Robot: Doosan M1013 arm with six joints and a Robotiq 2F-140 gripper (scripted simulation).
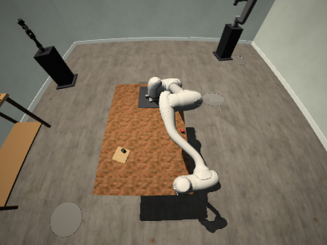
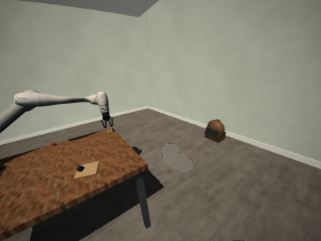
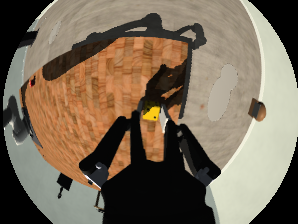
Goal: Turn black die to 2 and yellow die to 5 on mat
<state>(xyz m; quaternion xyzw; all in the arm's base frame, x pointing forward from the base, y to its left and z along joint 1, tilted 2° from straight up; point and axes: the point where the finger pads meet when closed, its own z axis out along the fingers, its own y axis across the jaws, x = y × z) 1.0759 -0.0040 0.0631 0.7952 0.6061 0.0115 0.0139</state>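
My gripper is now 2 cm above the yellow die. Also, from my hand: black die: 44 cm to the right, 42 cm behind, 2 cm below; then tan mat: 46 cm to the right, 39 cm behind, 3 cm below; then red die: 52 cm behind, 20 cm to the left, 2 cm below.
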